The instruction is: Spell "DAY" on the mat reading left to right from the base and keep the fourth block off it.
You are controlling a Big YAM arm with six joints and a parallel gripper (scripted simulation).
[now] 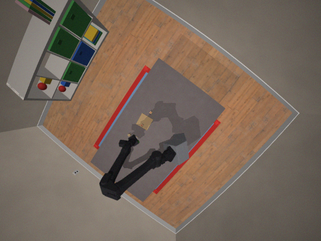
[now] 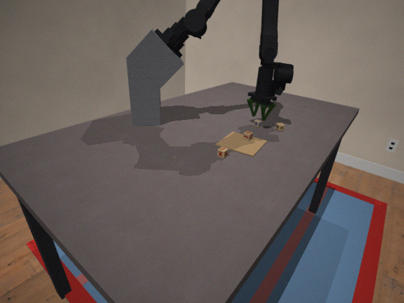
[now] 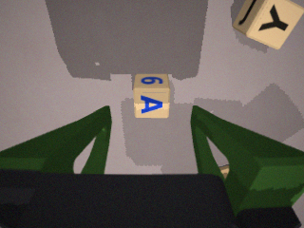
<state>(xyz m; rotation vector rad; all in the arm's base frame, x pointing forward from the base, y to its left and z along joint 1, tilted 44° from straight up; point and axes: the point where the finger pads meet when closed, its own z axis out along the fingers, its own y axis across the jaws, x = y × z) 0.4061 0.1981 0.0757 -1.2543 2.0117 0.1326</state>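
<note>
Now: hand 19 cm to the left of the tan mat, 4 cm short of it and 4 cm above it. The rest, counted from my hand: wooden block (32 cm to the right, 5 cm ahead, 3 cm below).
</note>
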